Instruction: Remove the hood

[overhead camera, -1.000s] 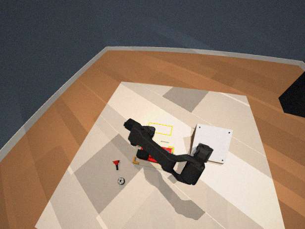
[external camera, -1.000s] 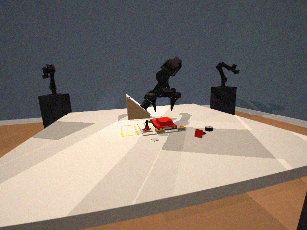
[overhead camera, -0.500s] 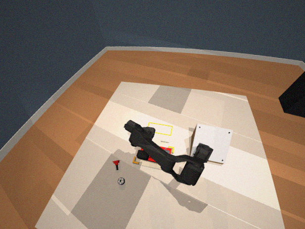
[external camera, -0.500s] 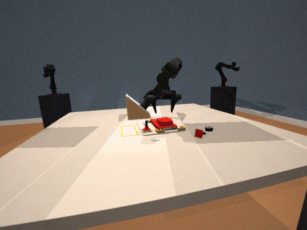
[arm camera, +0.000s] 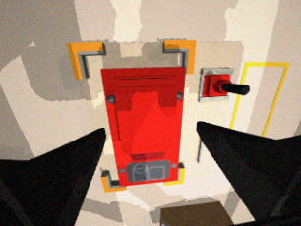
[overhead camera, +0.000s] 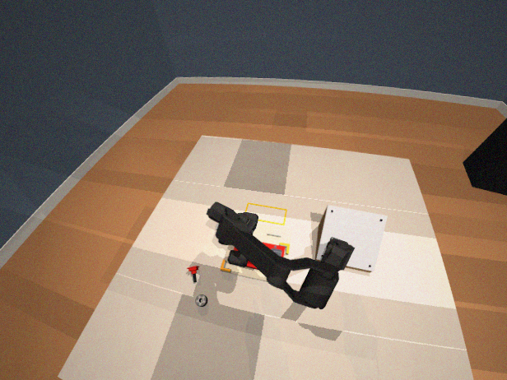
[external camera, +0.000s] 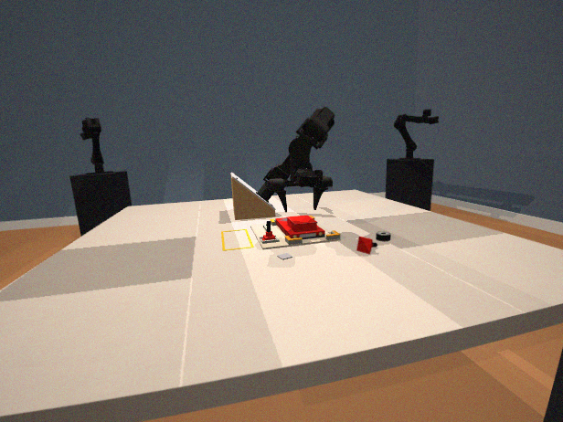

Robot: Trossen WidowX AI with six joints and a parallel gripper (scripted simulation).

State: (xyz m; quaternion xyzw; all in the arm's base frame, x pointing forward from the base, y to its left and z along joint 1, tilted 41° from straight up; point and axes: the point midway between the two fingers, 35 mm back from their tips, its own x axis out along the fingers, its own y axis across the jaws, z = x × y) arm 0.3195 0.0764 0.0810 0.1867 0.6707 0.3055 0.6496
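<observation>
Now: the red hood 4 cm below my gripper tip. Also, from my gripper tip: black-and-silver wheel (9 cm ahead, 23 cm to the left, 7 cm below); small grey tile (17 cm ahead, 7 cm to the right, 8 cm below).
</observation>
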